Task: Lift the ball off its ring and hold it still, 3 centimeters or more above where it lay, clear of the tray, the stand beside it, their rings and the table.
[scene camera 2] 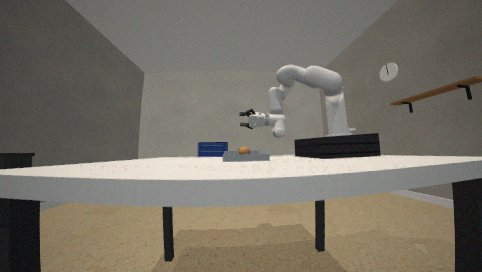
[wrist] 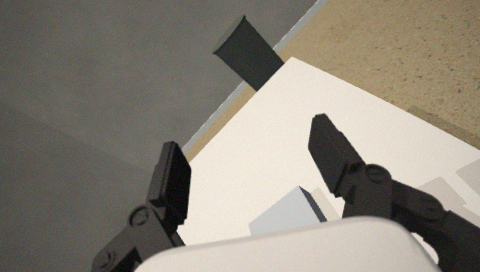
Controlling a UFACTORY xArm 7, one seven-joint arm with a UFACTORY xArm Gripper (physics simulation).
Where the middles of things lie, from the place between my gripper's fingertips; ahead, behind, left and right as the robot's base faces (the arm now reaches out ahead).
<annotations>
My hand is 23 cm above the grey stand (wrist: 297,208) and 11 cm to the right of it.
</annotations>
